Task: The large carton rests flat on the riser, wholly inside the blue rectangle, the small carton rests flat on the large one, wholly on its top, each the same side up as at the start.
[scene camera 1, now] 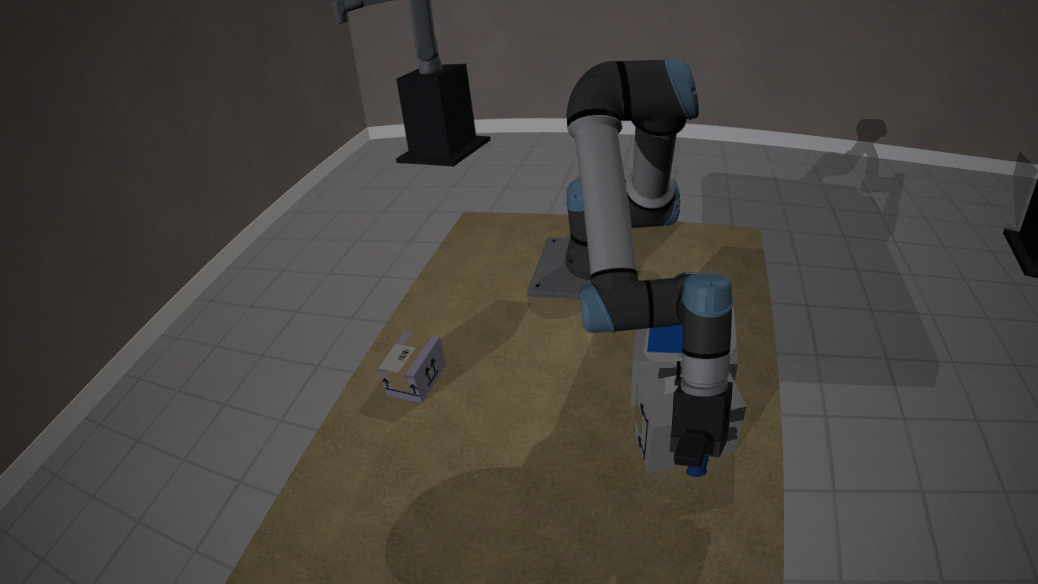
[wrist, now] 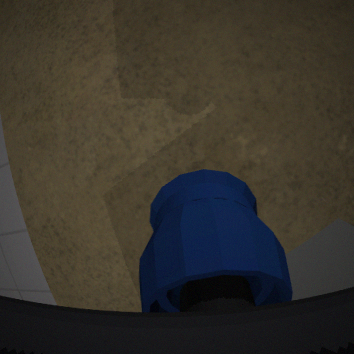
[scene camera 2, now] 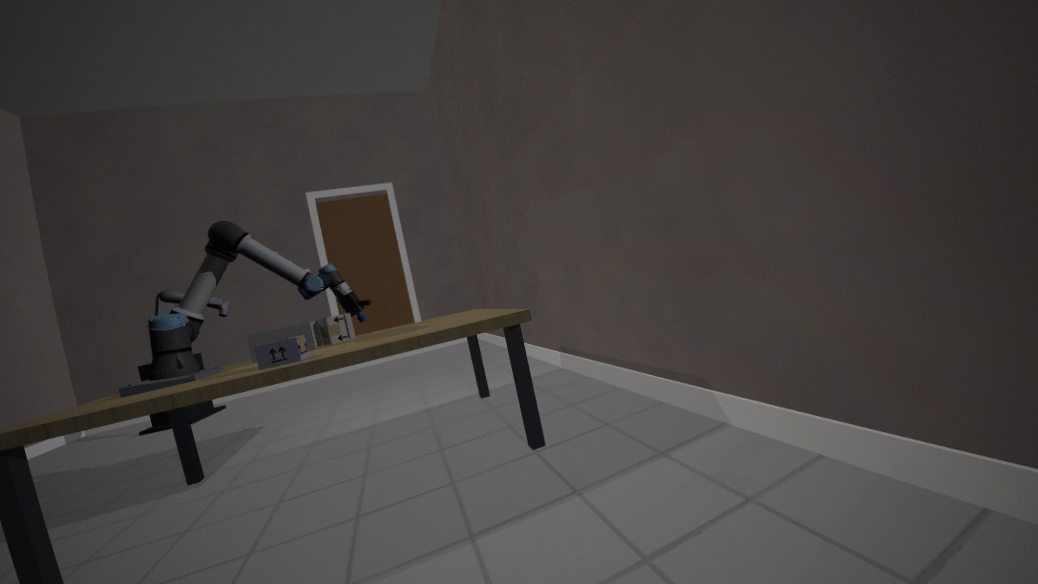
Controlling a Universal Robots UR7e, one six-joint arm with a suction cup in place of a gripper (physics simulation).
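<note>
The large carton, grey-white, lies on its side on the table just in front of the riser, its printed arrows pointing sideways in scene camera 2. The riser is pale, with the blue rectangle on its top partly hidden by the arm. The small lilac carton stands on the table at the left in scene camera 1, arrows up. My suction cup is open, bare and tilted, above the table by the large carton's near end. A grey corner, apparently the large carton, shows lower right in the wrist view.
The brown table carries the arm's base plate behind the cartons. The arm reaches over the riser and the large carton. A second arm on a black pedestal stands on the floor beyond. A door is in the wall.
</note>
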